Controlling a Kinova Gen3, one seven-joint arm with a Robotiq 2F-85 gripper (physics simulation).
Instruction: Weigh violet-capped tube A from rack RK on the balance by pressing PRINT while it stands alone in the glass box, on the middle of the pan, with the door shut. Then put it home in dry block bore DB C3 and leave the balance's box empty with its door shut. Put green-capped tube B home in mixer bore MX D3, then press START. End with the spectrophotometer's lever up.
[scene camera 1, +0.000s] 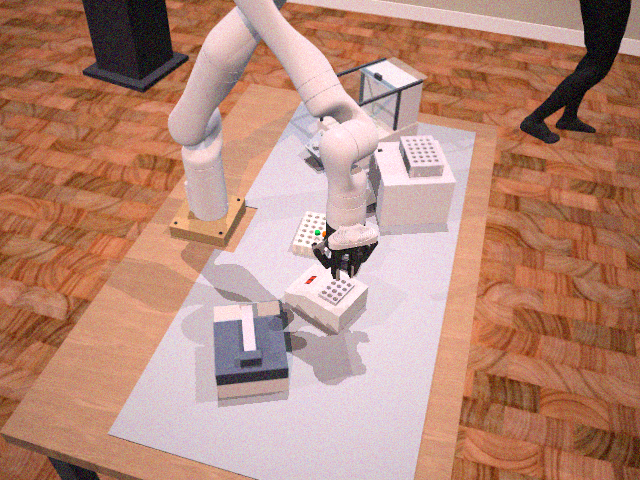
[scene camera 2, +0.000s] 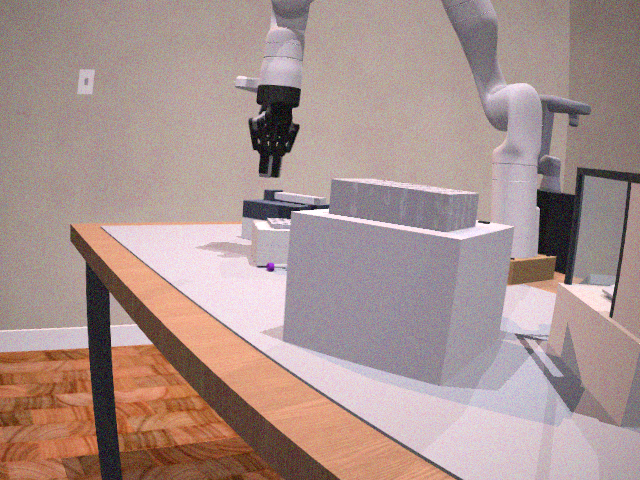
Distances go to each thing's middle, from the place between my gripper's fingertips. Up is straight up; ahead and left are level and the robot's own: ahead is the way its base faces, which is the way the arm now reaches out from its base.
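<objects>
The dry block (scene camera 1: 332, 303) has my hand 50 mm past it, 30 mm to the right of it and 110 mm above it, and going by their middles it's the nearest to my hand of the things named here. The spectrophotometer (scene camera 1: 250, 354) is 130 mm behind my hand, 170 mm to the right of it and 90 mm below it. Then there's the white rack (scene camera 1: 312, 221), which is 160 mm behind my hand, 130 mm below it and 210 mm to the left of it. The mixer (scene camera 2: 403, 278) is 450 mm to the left of my hand, 10 mm behind it and 60 mm below it. Going by their middles, that mixer is the farthest from my hand of the things named here.
</objects>
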